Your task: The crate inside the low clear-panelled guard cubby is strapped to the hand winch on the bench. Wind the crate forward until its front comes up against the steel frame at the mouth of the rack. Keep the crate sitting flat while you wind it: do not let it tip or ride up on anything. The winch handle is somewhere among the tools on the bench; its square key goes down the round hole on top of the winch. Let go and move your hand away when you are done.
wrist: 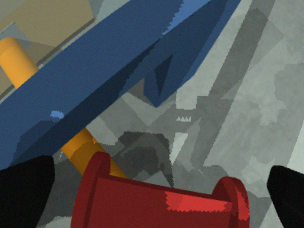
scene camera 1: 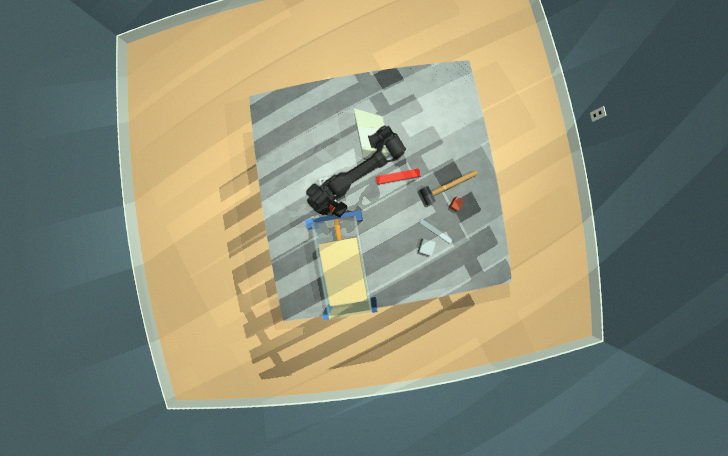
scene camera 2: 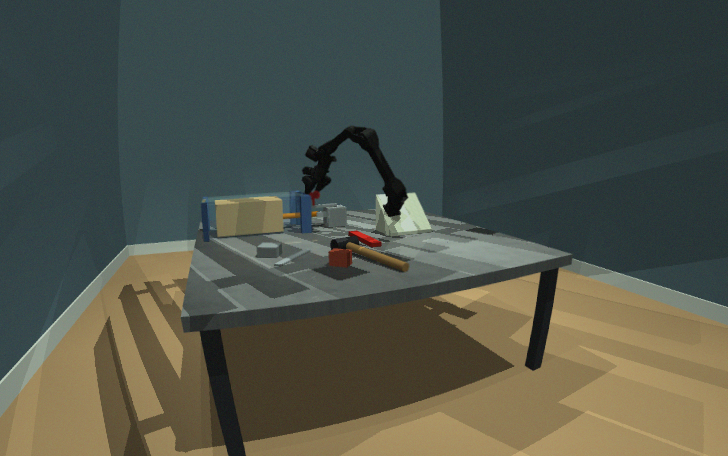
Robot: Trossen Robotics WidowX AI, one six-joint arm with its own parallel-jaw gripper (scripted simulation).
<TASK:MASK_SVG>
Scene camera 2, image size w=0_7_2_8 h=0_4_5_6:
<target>hammer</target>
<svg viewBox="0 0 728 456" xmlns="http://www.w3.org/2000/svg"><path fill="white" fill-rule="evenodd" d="M331 240L331 250L334 248L352 250L354 253L403 272L409 268L409 264L359 246L359 240L356 236Z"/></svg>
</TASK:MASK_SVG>
